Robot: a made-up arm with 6 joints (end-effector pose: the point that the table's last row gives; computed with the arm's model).
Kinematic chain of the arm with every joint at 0, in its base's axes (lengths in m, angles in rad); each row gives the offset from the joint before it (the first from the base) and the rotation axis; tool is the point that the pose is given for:
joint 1: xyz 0 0 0.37 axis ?
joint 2: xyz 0.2 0 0 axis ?
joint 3: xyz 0 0 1.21 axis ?
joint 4: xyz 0 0 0.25 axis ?
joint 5: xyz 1.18 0 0 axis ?
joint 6: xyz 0.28 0 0 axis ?
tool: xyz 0 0 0
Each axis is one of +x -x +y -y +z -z.
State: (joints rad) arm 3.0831 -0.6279 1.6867 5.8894 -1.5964 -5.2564
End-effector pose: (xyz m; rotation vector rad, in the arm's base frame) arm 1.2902 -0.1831 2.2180 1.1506 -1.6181 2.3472
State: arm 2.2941 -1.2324 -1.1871 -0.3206 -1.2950 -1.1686
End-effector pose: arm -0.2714 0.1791 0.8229 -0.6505 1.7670 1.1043
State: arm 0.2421 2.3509 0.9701 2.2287 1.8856 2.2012
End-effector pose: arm 1.2623 0.5287 -1.5382 -0.6974 -2.4687 0.9340
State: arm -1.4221 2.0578 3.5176 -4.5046 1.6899 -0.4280
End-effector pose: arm 0.4475 -1.1513 0.9648 -2.5946 0.1088 0.1676
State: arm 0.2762 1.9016 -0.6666 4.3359 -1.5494 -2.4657
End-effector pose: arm 0.4481 0.3976 -0.9629 -0.0459 0.4830 1.5778
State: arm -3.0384 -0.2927 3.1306 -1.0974 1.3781 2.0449
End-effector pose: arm 1.1981 0.3700 0.8251 1.7412 1.9277 -0.2235
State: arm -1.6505 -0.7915 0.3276 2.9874 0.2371 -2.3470
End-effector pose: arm 0.0255 0.1920 2.6076 -1.2166 -0.1534 -1.7220
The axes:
joint 1: +z
joint 2: +y
joint 3: -y
joint 4: -x
joint 5: -y
joint 6: -x

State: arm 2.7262 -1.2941 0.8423 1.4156 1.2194 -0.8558
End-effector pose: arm 1.6276 -1.0017 1.6224 -2.0934 2.2343 -0.5445
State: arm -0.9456 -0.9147 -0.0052 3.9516 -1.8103 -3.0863
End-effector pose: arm -0.0862 0.4560 2.2557 -2.0138 -1.7619 0.1305
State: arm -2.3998 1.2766 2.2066 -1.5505 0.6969 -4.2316
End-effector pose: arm -1.5874 -1.2110 1.9905 1.0163 0.2037 2.8239
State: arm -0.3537 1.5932 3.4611 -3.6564 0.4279 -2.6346
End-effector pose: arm 0.8147 -0.2398 1.6712 -0.4377 -1.4328 -0.1423
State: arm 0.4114 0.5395 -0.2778 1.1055 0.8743 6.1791
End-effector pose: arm 1.7604 0.9775 0.6535 -0.6428 -0.1425 1.2208
